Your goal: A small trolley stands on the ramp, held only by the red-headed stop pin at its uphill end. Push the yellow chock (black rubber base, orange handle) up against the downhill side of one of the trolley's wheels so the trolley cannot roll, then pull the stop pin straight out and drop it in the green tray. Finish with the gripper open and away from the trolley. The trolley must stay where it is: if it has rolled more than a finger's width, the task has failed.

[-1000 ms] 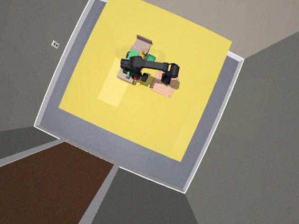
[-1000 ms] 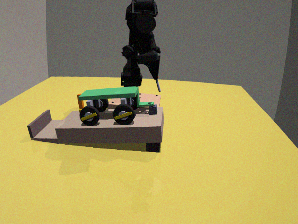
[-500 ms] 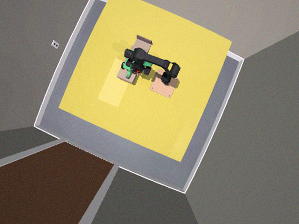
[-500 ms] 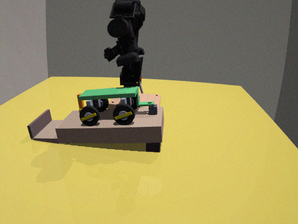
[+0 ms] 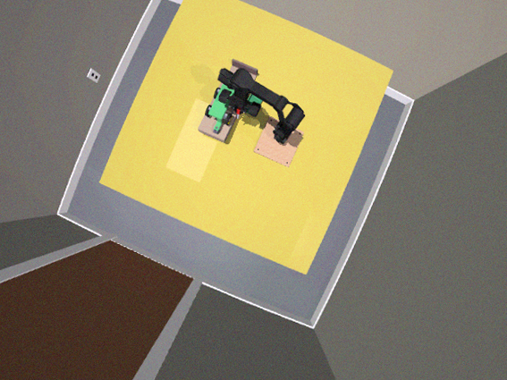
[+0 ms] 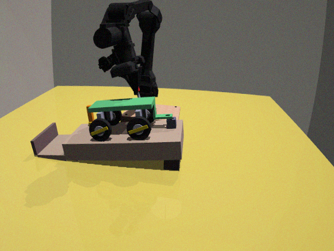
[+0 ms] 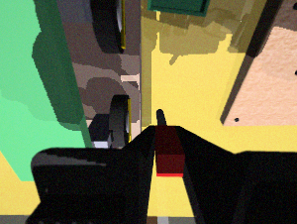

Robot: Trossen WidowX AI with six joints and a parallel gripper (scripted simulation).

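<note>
My gripper tip is 1 cm past the green tray, 12 cm to the left of it and 17 cm above it. From my gripper tip the other things lie so: green-decked trolley (10 cm ahead, 4 cm below); then red-headed stop pin (right at my gripper tip); then yellow chock (6 cm ahead, 11 cm to the right, 8 cm below).
</note>
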